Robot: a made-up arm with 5 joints.
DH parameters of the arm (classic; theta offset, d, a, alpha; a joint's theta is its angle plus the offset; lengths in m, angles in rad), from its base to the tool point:
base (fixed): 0 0.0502 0 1.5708
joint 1: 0 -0.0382 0.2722 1.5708
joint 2: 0 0.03 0.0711 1.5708
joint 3: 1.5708 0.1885 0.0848 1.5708
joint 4: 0 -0.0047 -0.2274 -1.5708
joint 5: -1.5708 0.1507 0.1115 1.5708
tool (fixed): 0 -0.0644 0 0
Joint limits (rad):
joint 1: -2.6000..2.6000
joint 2: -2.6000..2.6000
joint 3: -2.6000..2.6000
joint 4: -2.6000..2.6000
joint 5: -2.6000..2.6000
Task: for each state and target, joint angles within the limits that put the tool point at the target. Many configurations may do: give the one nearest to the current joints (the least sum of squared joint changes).
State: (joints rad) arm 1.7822 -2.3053 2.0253 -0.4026 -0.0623
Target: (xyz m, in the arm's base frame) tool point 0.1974 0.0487 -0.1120
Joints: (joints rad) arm 1.7040 -1.8197 1.9548 -0.4375 -0.9205
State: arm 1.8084 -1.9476 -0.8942 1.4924 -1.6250
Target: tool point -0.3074 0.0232 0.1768
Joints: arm 2.1449 -1.9103 -0.7199 0.9775 -1.3738
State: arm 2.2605 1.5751 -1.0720 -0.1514 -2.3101
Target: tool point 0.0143 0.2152 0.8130
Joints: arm 1.5890 1.3057 -1.1854 -0.6426 -2.3799
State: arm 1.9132 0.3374 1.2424 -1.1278 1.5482
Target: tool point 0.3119 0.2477 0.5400
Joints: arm 1.1615 1.1420 0.8887 -0.9329 1.3122
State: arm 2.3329 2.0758 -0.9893 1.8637 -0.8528
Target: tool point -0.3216 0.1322 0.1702
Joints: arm 2.4850 2.0164 -1.4202 1.0319 -1.1068
